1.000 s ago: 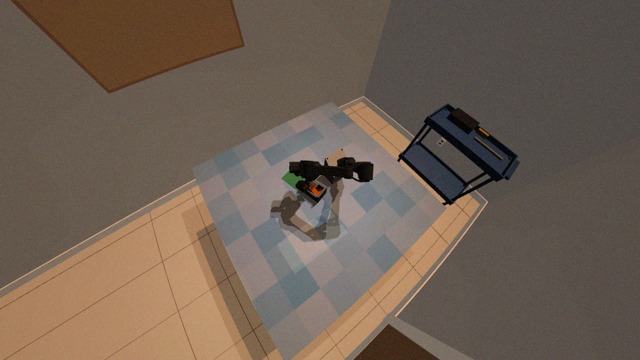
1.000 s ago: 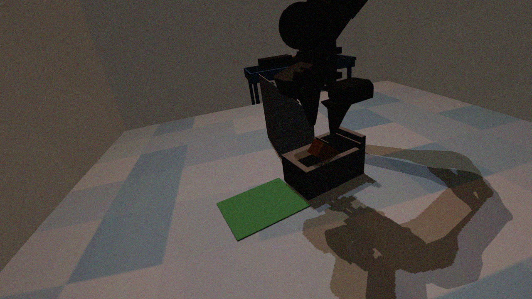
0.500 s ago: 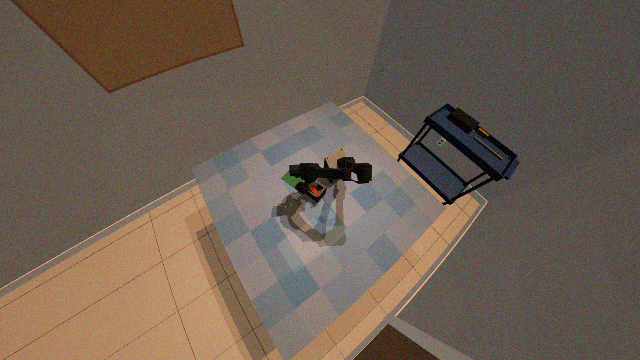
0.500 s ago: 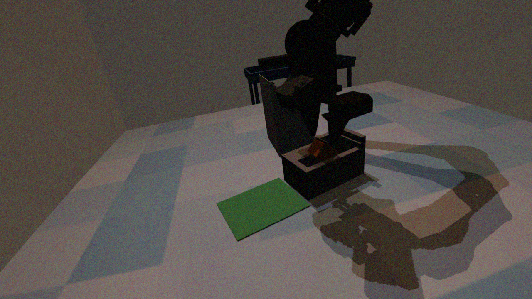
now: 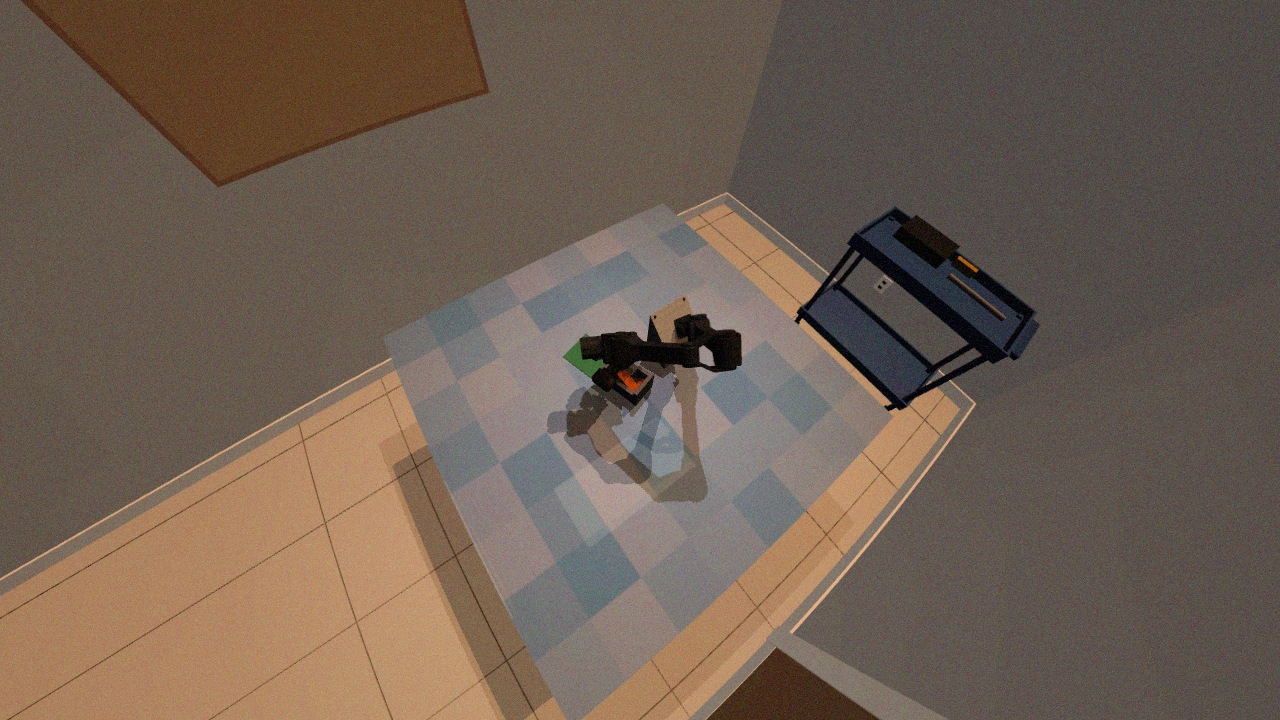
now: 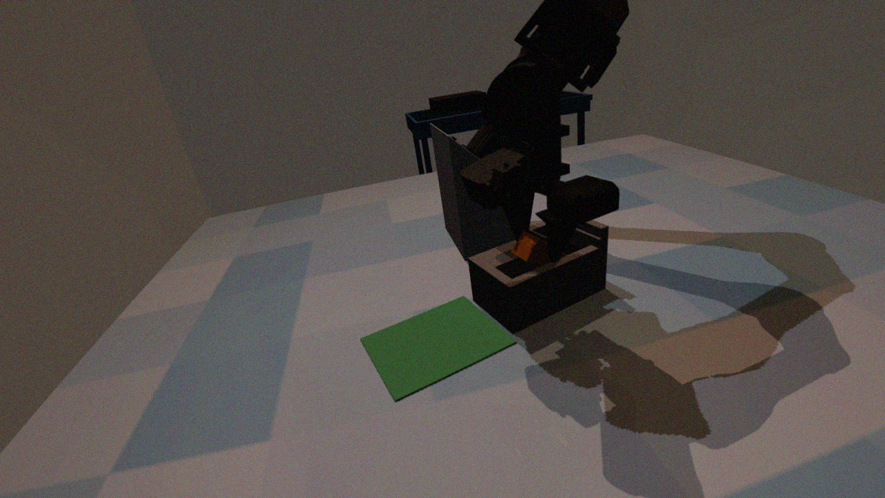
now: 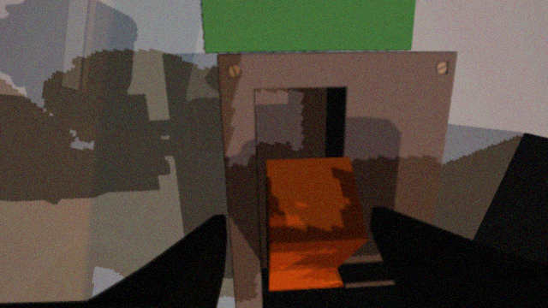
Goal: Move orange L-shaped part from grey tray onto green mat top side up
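Right now the orange L-shaped part is 3 cm to the left of my gripper tip, 3 cm below it and 3 cm behind it. Round my gripper tip: green mat 14 cm to the right, 9 cm below, 4 cm ahead.
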